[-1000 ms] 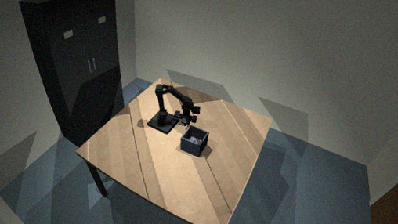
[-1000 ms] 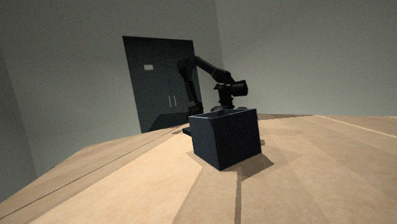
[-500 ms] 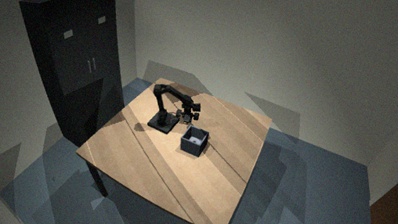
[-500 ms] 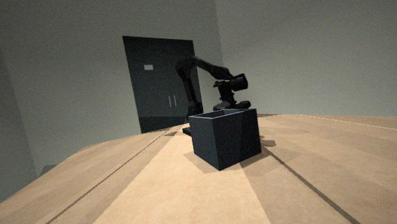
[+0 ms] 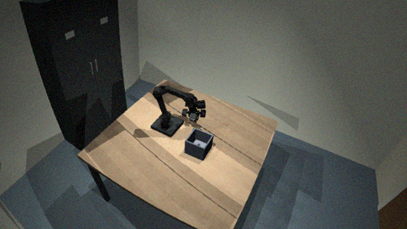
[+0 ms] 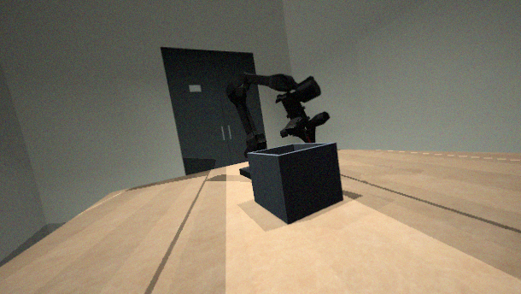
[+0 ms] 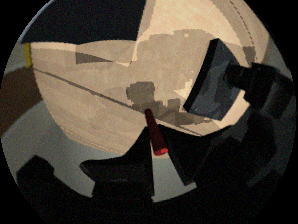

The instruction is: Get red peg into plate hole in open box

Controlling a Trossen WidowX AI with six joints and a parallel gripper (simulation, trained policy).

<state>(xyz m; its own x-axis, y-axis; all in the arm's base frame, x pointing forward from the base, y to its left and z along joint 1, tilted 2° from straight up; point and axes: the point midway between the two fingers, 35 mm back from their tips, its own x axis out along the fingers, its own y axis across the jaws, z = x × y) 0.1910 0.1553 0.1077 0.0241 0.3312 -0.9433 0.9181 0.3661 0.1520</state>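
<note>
My gripper tip is now 19 cm to the left of the plate, 16 cm short of it and 6 cm above it. Also, from my gripper tip: red peg: right at my gripper tip.
</note>
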